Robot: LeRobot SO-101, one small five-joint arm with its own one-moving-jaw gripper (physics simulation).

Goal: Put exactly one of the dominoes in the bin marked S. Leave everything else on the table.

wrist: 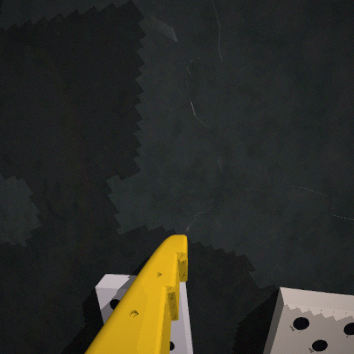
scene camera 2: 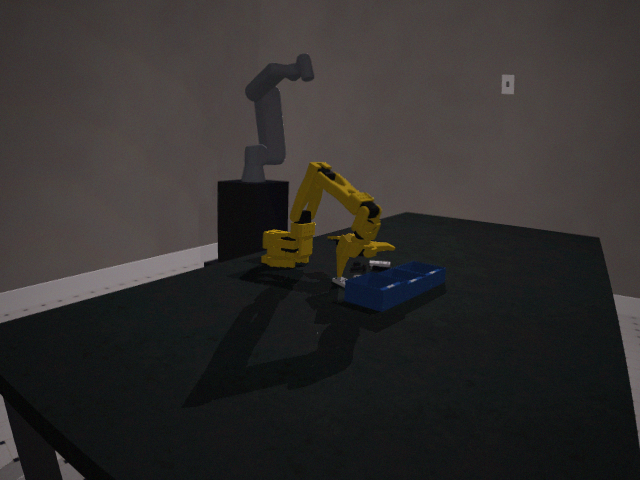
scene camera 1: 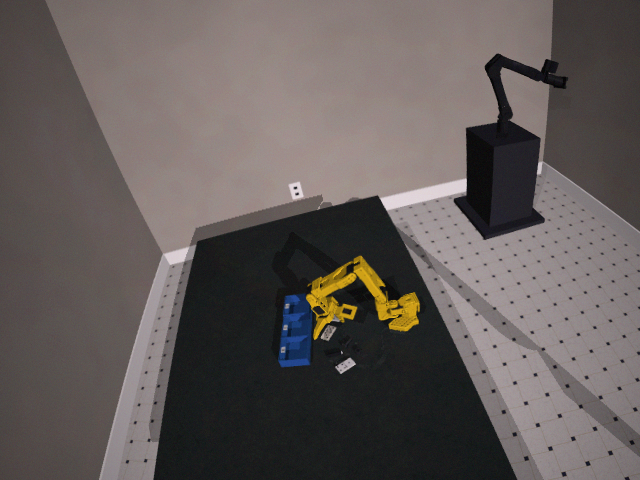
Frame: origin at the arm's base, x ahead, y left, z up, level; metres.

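Seen in the pictures: hand, tool point: (wrist: 186,251) (scene camera 2: 340,276) (scene camera 1: 342,321); arm's base, link origin: (scene camera 2: 292,263) (scene camera 1: 394,319).
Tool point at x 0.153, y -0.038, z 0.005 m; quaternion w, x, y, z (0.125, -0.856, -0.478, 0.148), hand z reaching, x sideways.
Observation:
Offsets run from my tool point to a thing's middle. "*": to the spot under its first point. Level surfaces: height alone.
My gripper (scene camera 1: 324,329) (scene camera 2: 366,263) is fully open and empty. Its one visible jaw (wrist: 150,305) in the wrist view crosses over a white domino @[dx +0.025, dy -0.029, dz -0.001 m] (wrist: 186,320) (scene camera 1: 336,318) (scene camera 2: 338,281); contact is unclear. In scene view 2 this jaw points down at the domino and the other is swung out towards the bins. A second white domino @[dx +0.048, dy +0.028, dz -0.001 m] (scene camera 1: 328,332) (wrist: 312,312) lies beside the first. A third domino @[dx +0.020, dy +0.159, dz -0.001 m] (scene camera 1: 345,365) (scene camera 2: 379,264) lies farther along the table. A blue three-compartment bin row @[* dx +0.154, dy +0.121, dz +0.014 m] (scene camera 1: 295,362) (scene camera 2: 364,298) stands beside them. Its small labels are unreadable, so I cannot tell which is S.
Small dark objects @[dx +0.000, dy +0.083, dz +0.001 m] (scene camera 1: 345,339) (scene camera 2: 357,267) lie between the second and third dominoes. The yellow arm's base (scene camera 1: 404,310) (scene camera 2: 279,250) stands on the dark table @[dz -0.005 m] (scene camera 1: 320,428) (scene camera 2: 465,377). Another arm stands on a black pedestal (scene camera 1: 504,180) (scene camera 2: 253,219) beyond the table.

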